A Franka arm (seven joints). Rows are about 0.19 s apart.
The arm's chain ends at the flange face. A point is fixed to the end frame.
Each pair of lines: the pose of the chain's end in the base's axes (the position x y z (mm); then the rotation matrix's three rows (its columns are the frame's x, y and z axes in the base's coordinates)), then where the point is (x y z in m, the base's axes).
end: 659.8, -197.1, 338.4; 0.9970, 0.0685, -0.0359; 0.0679, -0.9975, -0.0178; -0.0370, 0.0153, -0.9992
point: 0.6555 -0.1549 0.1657
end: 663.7, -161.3, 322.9; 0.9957, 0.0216, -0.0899; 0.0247, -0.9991, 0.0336; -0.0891, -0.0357, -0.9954
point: 0.6522 -0.1104 0.1529
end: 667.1, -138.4, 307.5; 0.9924, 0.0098, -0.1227; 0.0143, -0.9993, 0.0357; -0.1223, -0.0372, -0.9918
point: 0.6505 -0.0872 0.1380
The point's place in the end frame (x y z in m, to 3 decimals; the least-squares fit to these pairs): 0.005 -0.045 0.172
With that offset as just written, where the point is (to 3 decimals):
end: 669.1, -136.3, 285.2; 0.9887, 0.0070, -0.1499; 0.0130, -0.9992, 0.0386; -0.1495, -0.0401, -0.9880
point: 0.648 -0.085 0.116
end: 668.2, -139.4, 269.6; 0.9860, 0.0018, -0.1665; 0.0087, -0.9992, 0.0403; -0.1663, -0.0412, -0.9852
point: 0.644 -0.087 0.101
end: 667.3, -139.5, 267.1; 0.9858, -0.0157, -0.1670; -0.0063, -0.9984, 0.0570; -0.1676, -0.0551, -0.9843
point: 0.644 -0.085 0.099
